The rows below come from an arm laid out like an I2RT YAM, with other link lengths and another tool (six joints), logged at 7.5 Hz.
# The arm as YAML. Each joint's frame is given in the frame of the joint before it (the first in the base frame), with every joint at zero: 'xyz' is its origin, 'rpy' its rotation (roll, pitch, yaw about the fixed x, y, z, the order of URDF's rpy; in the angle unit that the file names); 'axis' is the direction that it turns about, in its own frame. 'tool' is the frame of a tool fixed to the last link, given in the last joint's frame.
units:
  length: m
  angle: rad
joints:
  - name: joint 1
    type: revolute
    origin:
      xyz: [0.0, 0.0, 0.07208]
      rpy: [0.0, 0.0, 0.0]
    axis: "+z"
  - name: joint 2
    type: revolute
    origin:
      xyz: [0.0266, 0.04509, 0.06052]
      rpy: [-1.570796, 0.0, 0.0]
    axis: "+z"
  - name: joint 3
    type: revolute
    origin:
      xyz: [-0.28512, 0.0, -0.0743]
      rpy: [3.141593, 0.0, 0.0]
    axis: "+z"
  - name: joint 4
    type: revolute
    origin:
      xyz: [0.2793, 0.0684, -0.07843]
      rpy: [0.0, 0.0, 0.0]
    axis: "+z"
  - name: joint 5
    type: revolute
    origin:
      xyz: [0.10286, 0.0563, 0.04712]
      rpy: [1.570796, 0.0, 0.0]
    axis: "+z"
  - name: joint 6
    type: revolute
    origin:
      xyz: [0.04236, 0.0, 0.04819]
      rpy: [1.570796, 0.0, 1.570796]
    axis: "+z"
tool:
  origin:
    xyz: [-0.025, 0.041, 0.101]
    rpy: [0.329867, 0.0, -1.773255]
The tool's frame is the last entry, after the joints.
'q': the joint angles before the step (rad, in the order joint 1, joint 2, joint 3, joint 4, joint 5, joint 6). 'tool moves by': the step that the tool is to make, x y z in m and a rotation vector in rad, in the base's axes. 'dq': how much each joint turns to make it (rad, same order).
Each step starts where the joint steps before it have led.
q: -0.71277 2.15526 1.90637 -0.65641 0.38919 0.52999
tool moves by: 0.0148 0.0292 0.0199 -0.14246 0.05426 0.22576
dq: 0.06153 -0.10734 -0.15004 0.18032 -0.00276 -0.23654
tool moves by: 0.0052 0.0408 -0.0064 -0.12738 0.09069 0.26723
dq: 0.06381 -0.10745 -0.21354 0.20181 -0.05042 -0.26905
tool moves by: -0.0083 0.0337 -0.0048 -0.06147 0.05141 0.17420
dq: 0.03734 -0.09716 -0.15901 0.09792 -0.06044 -0.15343
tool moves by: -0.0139 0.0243 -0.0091 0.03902 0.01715 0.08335
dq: 0.00703 -0.06540 -0.09263 -0.00123 -0.07553 -0.02752
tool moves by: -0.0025 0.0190 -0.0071 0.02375 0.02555 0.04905
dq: 0.02251 -0.01931 -0.02837 -0.02294 -0.02536 -0.01105
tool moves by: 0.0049 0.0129 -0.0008 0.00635 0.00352 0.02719
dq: 0.02479 -0.00353 -0.00323 -0.00670 -0.00430 0.00141
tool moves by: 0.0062 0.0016 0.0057 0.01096 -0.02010 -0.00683
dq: 0.00559 0.00553 0.02115 -0.00696 -0.00281 0.02299
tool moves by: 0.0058 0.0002 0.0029 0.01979 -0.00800 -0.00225
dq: 0.00091 0.01633 0.03251 -0.02142 -0.01120 0.01855
